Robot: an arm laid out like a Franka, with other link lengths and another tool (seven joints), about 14 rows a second.
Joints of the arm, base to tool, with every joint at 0 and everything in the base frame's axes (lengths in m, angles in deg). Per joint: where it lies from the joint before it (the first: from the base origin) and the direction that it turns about. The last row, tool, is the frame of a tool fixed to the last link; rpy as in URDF.
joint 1: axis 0 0 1 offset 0.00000 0.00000 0.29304
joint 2: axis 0 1 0 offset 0.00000 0.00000 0.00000
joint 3: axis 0 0 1 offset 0.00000 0.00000 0.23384
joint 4: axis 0 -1 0 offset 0.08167 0.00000 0.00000
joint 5: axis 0 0 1 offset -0.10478 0.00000 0.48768
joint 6: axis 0 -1 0 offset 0.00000 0.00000 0.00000
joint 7: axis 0 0 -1 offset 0.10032 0.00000 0.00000
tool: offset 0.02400 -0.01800 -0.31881 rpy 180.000 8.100 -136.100
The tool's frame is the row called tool.
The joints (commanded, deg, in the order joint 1, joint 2, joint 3, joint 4, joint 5, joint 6, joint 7), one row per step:
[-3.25 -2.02 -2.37 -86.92 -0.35 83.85 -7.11]
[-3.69 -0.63 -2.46 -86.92 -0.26 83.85 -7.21]
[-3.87 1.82 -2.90 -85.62 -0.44 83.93 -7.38]
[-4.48 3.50 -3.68 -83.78 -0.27 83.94 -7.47]
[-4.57 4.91 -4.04 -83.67 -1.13 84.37 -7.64]
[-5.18 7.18 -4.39 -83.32 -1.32 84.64 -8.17]
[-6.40 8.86 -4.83 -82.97 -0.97 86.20 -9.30]
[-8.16 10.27 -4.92 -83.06 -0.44 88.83 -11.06]
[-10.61 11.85 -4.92 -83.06 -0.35 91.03 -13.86]
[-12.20 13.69 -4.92 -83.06 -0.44 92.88 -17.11]
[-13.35 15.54 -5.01 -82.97 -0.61 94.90 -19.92]
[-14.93 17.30 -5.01 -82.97 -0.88 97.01 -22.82]
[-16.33 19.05 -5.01 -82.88 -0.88 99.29 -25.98]
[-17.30 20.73 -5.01 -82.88 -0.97 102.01 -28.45]
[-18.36 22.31 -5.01 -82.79 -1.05 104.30 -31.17]
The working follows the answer.
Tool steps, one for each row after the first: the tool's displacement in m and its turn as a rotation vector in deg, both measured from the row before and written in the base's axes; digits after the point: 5 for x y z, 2 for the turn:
[0.00063 -0.00568 -0.01628 0.18 1.38 -0.42]
[0.00543 -0.00884 -0.01518 -0.17 1.09 -0.46]
[0.00491 -0.01616 -0.00100 0.02 -0.18 -1.29]
[0.00179 -0.01056 -0.01460 -0.83 1.00 -0.30]
[0.00087 -0.01263 -0.02309 -0.08 1.69 -0.42]
[0.00636 -0.01901 -0.01431 0.23 -0.25 -0.49]
[0.00955 -0.02151 -0.01401 0.31 -1.18 -0.05]
[0.00384 -0.03097 -0.01594 0.02 -0.58 0.39]
[0.00307 -0.02102 -0.02005 -0.01 0.07 1.71]
[0.00435 -0.01781 -0.01910 -0.21 -0.12 1.65]
[0.00172 -0.02258 -0.01893 -0.31 -0.15 1.44]
[0.00327 -0.01942 -0.01779 -0.15 -0.47 1.85]
[0.00607 -0.01560 -0.01699 -0.46 -0.82 1.64]
[0.00327 -0.01595 -0.01564 -0.39 -0.56 1.79]

Tool pose at each row, in the base's axes (x y z in m, rotation vector in deg; rounded; the steps above come from the unrounded poses):
[0.66542 -0.08255 0.35631 -66.83 160.11 5.14]
[0.66605 -0.08823 0.34003 -66.58 161.47 6.19]
[0.67148 -0.09707 0.32485 -66.25 162.73 6.60]
[0.67639 -0.11323 0.32385 -64.36 163.26 6.44]
[0.67818 -0.12380 0.30925 -64.34 164.61 5.84]
[0.67904 -0.13643 0.28617 -64.19 166.34 6.71]
[0.68541 -0.15544 0.27186 -63.38 166.28 6.88]
[0.69495 -0.17695 0.25785 -62.95 165.16 6.63]
[0.69879 -0.20792 0.24191 -63.35 164.44 6.33]
[0.70186 -0.22895 0.22186 -65.84 163.60 6.45]
[0.70621 -0.24675 0.20276 -68.22 162.66 6.16]
[0.70793 -0.26933 0.18383 -70.29 161.82 5.71]
[0.71120 -0.28875 0.16604 -72.80 160.39 5.28]
[0.71727 -0.30435 0.14905 -74.94 158.87 4.19]
[0.72054 -0.32030 0.13341 -77.33 157.40 3.38]

